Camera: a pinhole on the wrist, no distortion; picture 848 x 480 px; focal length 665.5 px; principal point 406.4 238.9 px. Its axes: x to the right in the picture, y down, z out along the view. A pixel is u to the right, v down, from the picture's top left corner.
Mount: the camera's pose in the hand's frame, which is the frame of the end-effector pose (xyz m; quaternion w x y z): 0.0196 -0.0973 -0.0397 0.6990 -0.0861 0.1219 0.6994
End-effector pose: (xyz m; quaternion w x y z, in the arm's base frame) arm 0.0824 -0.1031 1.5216 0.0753 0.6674 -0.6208 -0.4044
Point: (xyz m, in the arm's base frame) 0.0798 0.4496 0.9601
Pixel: outside the picture
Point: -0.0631 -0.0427 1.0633
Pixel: 73 46
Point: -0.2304 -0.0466 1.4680
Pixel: 758 297
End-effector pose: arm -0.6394 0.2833 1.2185 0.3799 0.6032 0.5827 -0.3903
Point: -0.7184 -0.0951 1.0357
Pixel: 250 285
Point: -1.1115 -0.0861 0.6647
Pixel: outside the picture
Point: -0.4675 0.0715 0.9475
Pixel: 671 35
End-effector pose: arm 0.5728 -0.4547 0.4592 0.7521 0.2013 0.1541 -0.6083
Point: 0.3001 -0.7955 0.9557
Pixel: outside the picture
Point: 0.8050 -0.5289 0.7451
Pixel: 793 340
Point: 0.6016 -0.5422 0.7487
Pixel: 481 415
